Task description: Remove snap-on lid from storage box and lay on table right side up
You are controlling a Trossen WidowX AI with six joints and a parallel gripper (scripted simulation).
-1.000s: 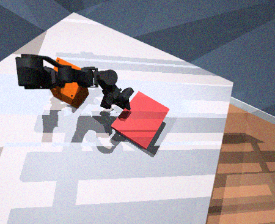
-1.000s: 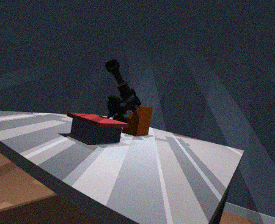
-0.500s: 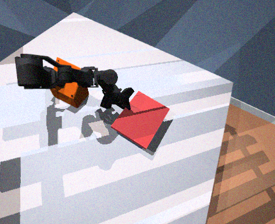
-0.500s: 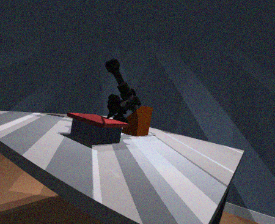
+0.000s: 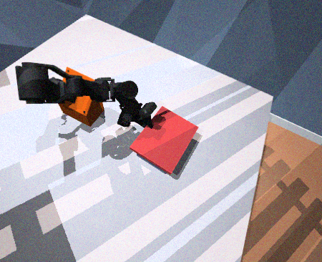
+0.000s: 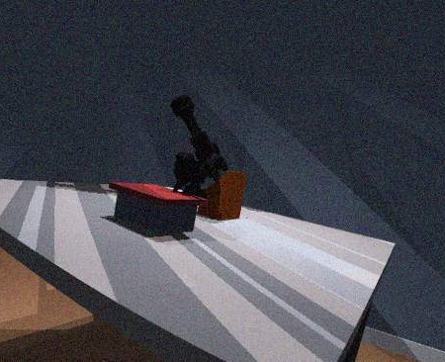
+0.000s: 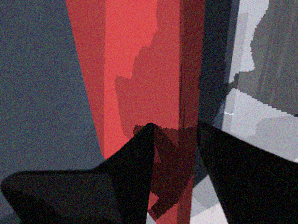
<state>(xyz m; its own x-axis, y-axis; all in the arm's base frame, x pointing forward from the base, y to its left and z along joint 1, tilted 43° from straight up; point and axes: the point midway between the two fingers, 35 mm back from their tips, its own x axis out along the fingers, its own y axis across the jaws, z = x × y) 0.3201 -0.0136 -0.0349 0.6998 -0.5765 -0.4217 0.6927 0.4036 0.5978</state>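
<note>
Now: the red lid 8 cm ahead of my gripper tip and 1 cm to the right of it. Round my gripper tip: storage box 8 cm ahead, 1 cm to the right, 4 cm below.
</note>
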